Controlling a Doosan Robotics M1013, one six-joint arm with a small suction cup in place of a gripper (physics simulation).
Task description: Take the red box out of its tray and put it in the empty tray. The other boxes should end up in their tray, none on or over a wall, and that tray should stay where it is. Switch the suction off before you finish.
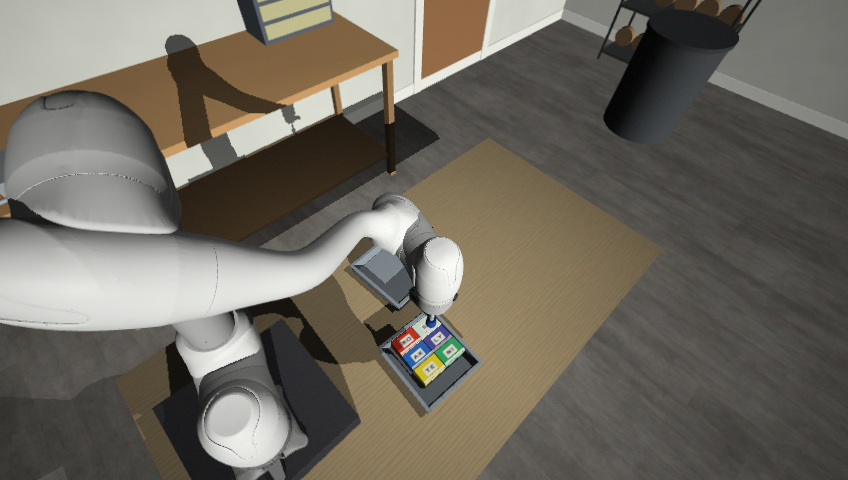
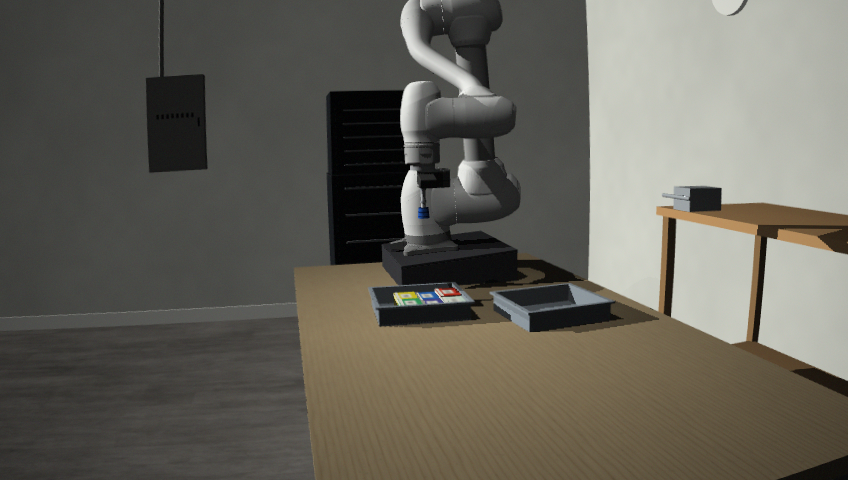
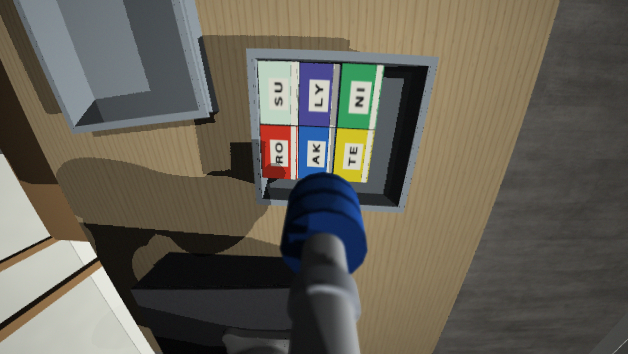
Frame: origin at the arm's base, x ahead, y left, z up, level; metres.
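Seen in the pictures: hand, its tool point: [image 1: 430, 322] [image 2: 423, 217] [image 3: 323, 204]; arm's base, origin of its link: [image 2: 428, 247].
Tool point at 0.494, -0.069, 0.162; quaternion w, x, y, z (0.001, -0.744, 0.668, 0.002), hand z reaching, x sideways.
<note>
Pixels of each thing's top centre, then the offset from my tool point to it, as dx, dy, dz. Level surfaces: height alone.
- red box, centre of its top: [image 3: 279, 153] [image 2: 447, 291] [image 1: 406, 340] -0.033, +0.064, -0.204
- pale green box, centre of its top: [image 3: 278, 94] [image 2: 454, 300] [image 1: 426, 325] +0.050, +0.069, -0.207
- blue box, centre of its top: [image 3: 316, 154] [image 2: 426, 295] [image 1: 418, 354] -0.030, +0.007, -0.212
- purple box, centre of its top: [image 3: 318, 95] [image 2: 432, 302] [image 1: 438, 338] +0.054, +0.012, -0.210
- yellow box, centre of its top: [image 3: 352, 156] [image 2: 405, 295] [image 1: 430, 368] -0.026, -0.049, -0.209
- wooden table, height of its surface: dz -0.250
The red box [image 1: 405, 340] [image 2: 447, 292] [image 3: 276, 150], marked RO, lies flat in a corner of its tray [image 1: 447, 380] [image 2: 425, 315] [image 3: 419, 135]. It adjoins the pale green box [image 3: 277, 92] and the blue box [image 1: 417, 353] [image 3: 314, 152]. The purple box [image 1: 438, 337] [image 3: 318, 95], green box [image 1: 450, 350] [image 3: 359, 97] and yellow box [image 1: 429, 368] [image 3: 353, 156] lie flat in that tray too. The other tray [image 1: 386, 282] [image 2: 571, 317] [image 3: 165, 90] is empty. My blue suction cup [image 1: 431, 322] [image 2: 423, 212] [image 3: 324, 215] carries nothing and hangs well above the box tray.
The two trays stand close together on a wooden table [image 1: 535, 237] [image 2: 505, 404] [image 3: 475, 100], with a gap between them. The arm's dark base block [image 1: 321, 404] [image 2: 458, 267] [image 3: 215, 290] is near the box tray. A side table [image 1: 333, 47] [image 2: 714, 217] stands by the wall.
</note>
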